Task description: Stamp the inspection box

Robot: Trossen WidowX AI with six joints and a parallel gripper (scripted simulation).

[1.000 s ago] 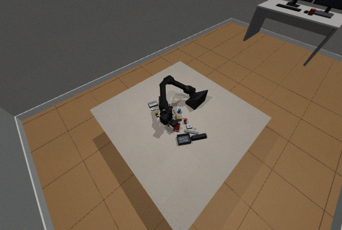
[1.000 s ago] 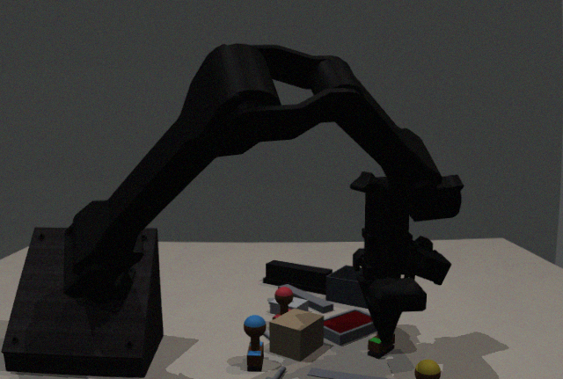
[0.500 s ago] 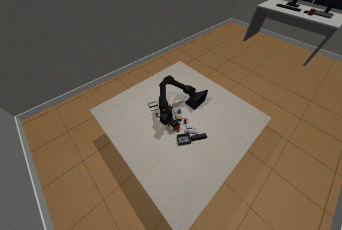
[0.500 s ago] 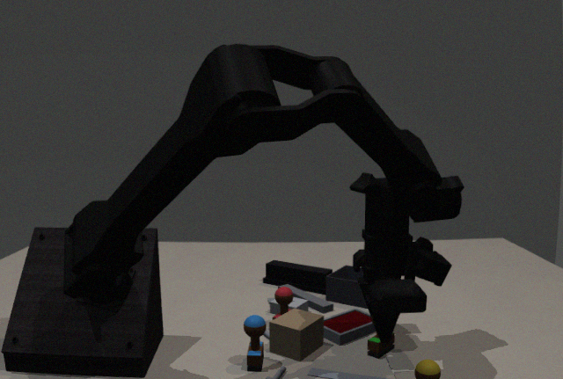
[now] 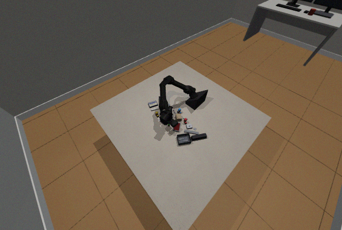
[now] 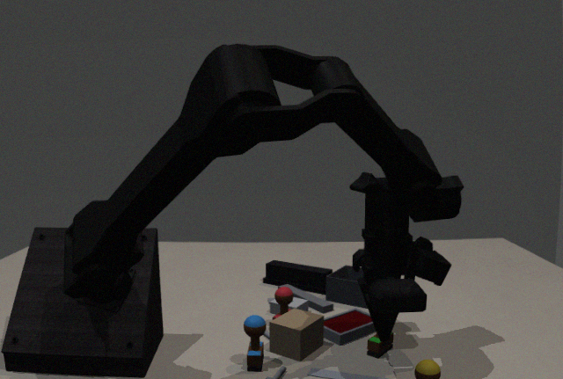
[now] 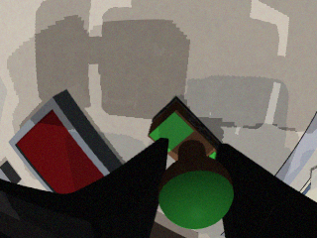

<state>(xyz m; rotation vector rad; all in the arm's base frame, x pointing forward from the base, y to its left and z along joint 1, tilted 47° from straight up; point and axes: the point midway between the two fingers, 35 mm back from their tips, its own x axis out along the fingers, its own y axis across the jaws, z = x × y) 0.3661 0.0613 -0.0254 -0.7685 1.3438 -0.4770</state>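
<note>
The red ink pad lies 50 mm behind my gripper tip, 70 mm to the left of it and 20 mm below it. Also, from my gripper tip: tan block 120 mm behind; then green-knobbed stamp right at my gripper tip; then grey ruler strip 20 mm behind, 80 mm to the right, 20 mm below.
</note>
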